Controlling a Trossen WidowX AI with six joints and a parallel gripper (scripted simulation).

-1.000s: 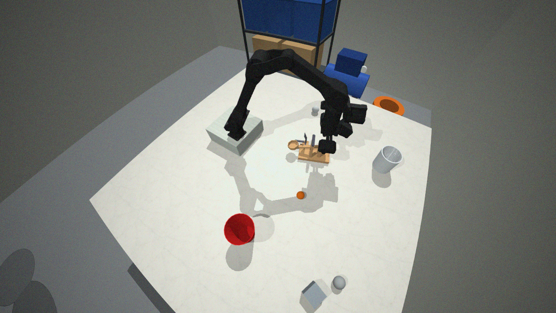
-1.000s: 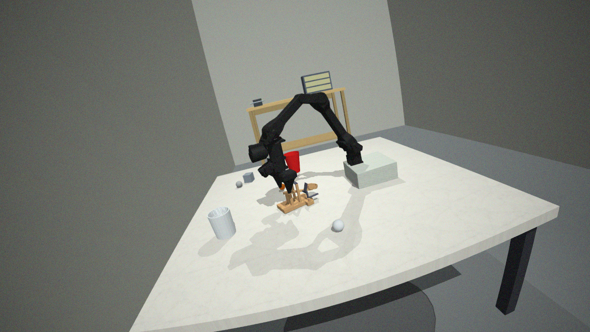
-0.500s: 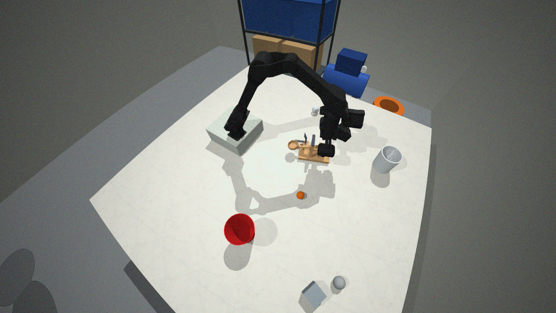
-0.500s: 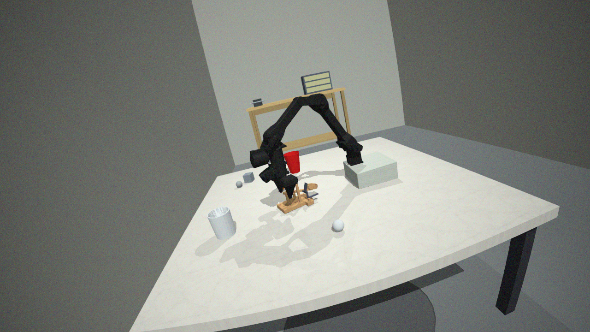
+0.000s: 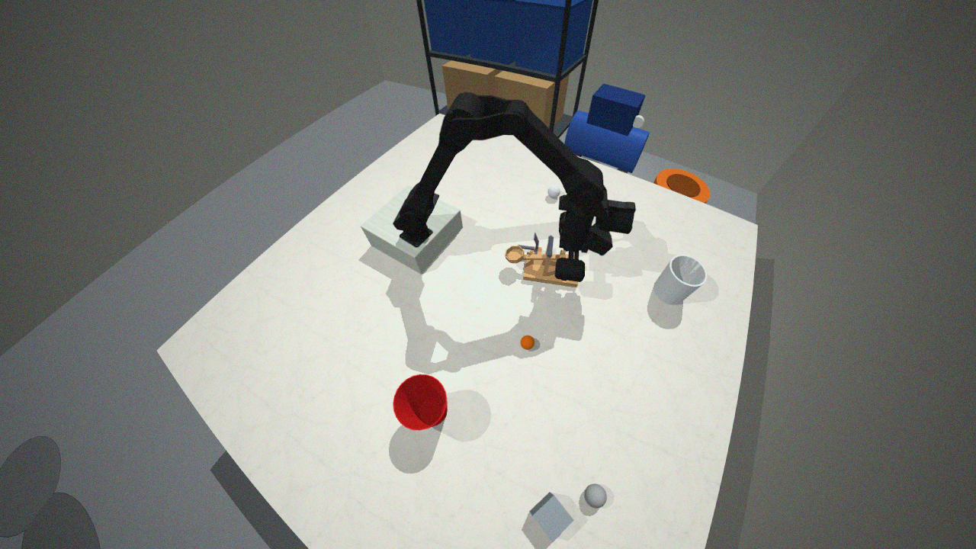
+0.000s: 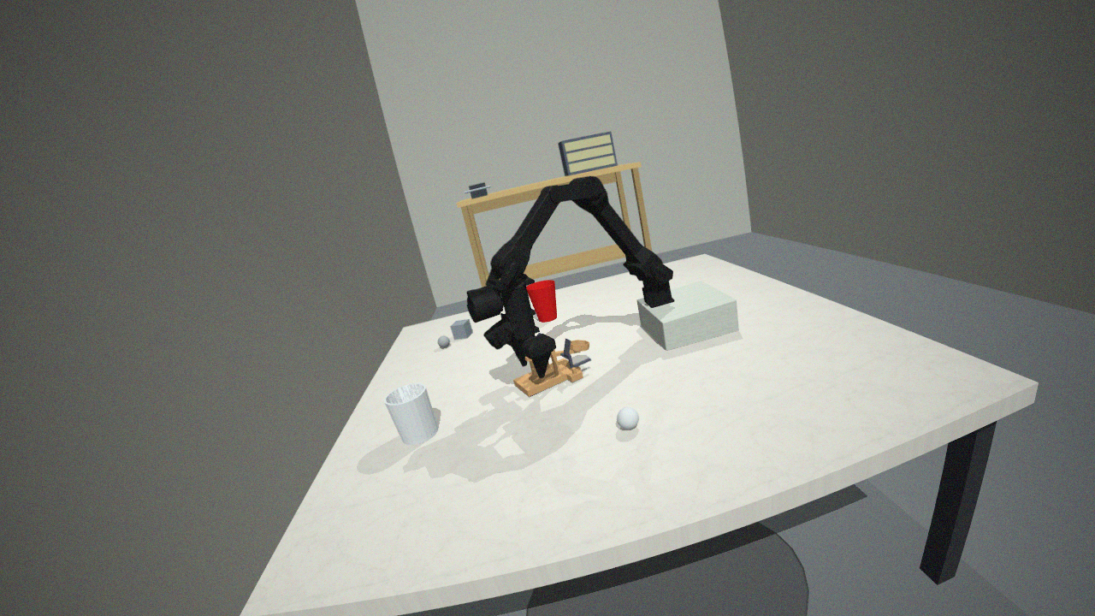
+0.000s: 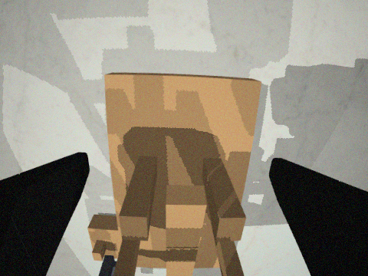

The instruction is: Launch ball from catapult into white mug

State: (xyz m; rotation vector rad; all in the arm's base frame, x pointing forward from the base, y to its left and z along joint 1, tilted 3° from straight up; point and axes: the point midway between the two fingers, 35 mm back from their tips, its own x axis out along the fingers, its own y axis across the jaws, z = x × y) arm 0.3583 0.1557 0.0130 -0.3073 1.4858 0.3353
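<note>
Now: the catapult 7 cm behind my gripper tip, 2 cm to the right of it and 2 cm above it. From my gripper tip the other things lie so: white mug 26 cm ahead, 11 cm to the left, 1 cm below; then orange ball 22 cm to the right, 2 cm below, 2 cm ahead; then dark lever 10 cm behind, 2 cm above.
</note>
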